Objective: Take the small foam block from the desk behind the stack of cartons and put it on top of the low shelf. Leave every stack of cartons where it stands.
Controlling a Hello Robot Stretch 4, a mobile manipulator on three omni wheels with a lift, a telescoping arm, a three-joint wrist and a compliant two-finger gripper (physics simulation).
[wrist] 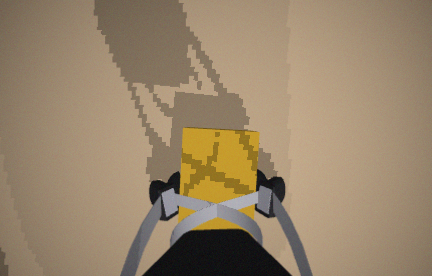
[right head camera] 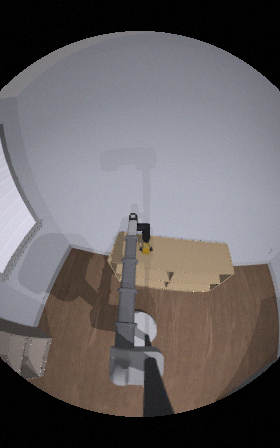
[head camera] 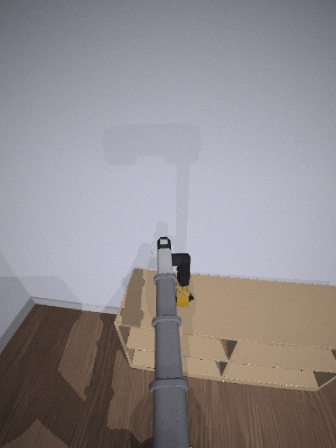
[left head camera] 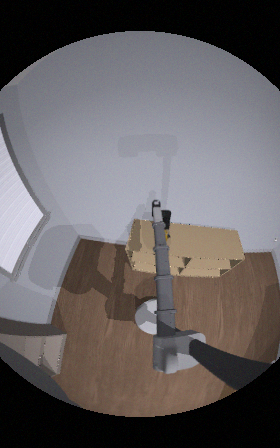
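Seen in the pictures: gripper, fingertip midpoint: (wrist: 216, 186) (right head camera: 145, 250) (head camera: 182, 300); robot's base at its link origin: (right head camera: 137, 327) (left head camera: 153, 315).
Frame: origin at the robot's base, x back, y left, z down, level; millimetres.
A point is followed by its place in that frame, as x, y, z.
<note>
The small yellow foam block (head camera: 183, 302) @(-679, -88, -622) (right head camera: 146, 249) @(-696, -95, -627) (wrist: 220, 147) @(-755, -93, -627) is held between the fingertips of my gripper (wrist: 216, 186) @(-714, -88, -583), which is shut on it. In the left head camera view a sliver of the yellow block (left head camera: 166, 234) @(-713, -114, -629) shows beside the arm. The block is over the left part of the top of the low tan shelf (head camera: 260, 310) @(-631, -486, -582) (left head camera: 205, 240) @(-650, -510, -582) (right head camera: 195, 257) @(-613, -553, -583) (wrist: 350, 150) @(-742, -216, -582). Its shadow lies close beside it on the shelf top. Whether its underside touches the top is hidden. The desk from the task and the stacks of cartons cannot be made out in these views.
The telescoping arm (head camera: 166, 345) @(-315, 3, -1002) (left head camera: 163, 280) @(-215, 3, -1004) (right head camera: 127, 300) @(-183, -8, -1004) reaches across the shelf's left part. A wall (head camera: 250, 175) @(-894, -387, -1209) rises directly behind the shelf. Pale furniture (left head camera: 52, 350) @(780, 1281, -72) (right head camera: 37, 357) stands at the lower left. A pale round disc (left head camera: 145, 317) @(9, 91, -187) (right head camera: 146, 325) @(-40, -100, -186) is near the arm's base.
</note>
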